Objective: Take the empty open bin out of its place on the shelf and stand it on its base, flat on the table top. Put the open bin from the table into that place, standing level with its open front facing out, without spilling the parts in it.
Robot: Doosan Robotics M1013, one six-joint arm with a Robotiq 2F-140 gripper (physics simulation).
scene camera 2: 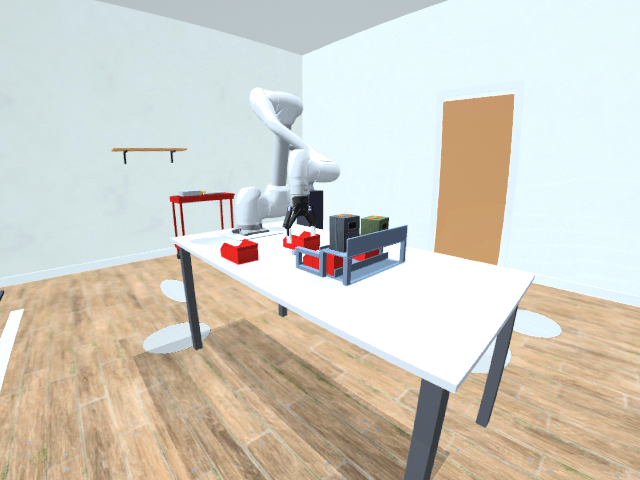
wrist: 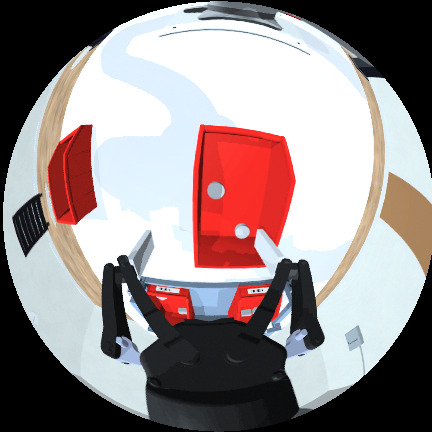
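Seen in the pictures: gripper, fingertip midpoint: (scene camera 2: pixel 301 241) (wrist: pixel 203 238); arm's base, link origin: (scene camera 2: pixel 250 231).
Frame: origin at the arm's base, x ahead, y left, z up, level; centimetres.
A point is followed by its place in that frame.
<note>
A red open bin (scene camera 2: pixel 239 252) {x 52.2, y -36.6, z 4.5 cm} (wrist: pixel 80 175) {x 45.1, y -27.4, z 2.6 cm} stands on the table at the left; no parts show in it. A second red open bin (scene camera 2: pixel 310 240) {x 58.2, y -2.4, z 4.9 cm} (wrist: pixel 250 170) {x 46.9, y 1.2, z -0.5 cm} stands on the table before the shelf, with a light disc (wrist: pixel 216 190) {x 49.8, y -3.6, z 0.5 cm} and a round part (wrist: pixel 242 231) {x 56.5, y 0.7, z 0.5 cm} inside. The blue-grey shelf (scene camera 2: pixel 377 241) {x 98.2, y -6.3, z 12.0 cm} (wrist: pixel 212 298) {x 78.3, y -4.0, z -0.2 cm} has a gap between two red bins. My gripper (scene camera 2: pixel 301 235) {x 55.2, y -5.2, z 4.4 cm} (wrist: pixel 203 238) {x 55.2, y -5.2, z 4.4 cm} is open and empty, low at the shelf end of the bin with parts. Its right finger overlaps that bin's corner in the wrist view; whether they touch I cannot tell.
The shelf's left bin (wrist: pixel 175 300) {x 80.1, y -14.2, z 0.1 cm} and right bin (wrist: pixel 242 302) {x 79.9, y 4.1, z 0.8 cm} hold small parts. A dark box (scene camera 2: pixel 341 233) {x 92.4, y -19.7, z 16.0 cm} and a green box (scene camera 2: pixel 373 225) {x 93.3, y -2.3, z 16.7 cm} stand at the shelf's top. The white table (scene camera 2: pixel 413 310) {x 123.0, y -23.2, z -0.8 cm} carries the arm's base (scene camera 2: pixel 250 229) {x 6.9, y -3.8, z 3.1 cm} at its far end.
</note>
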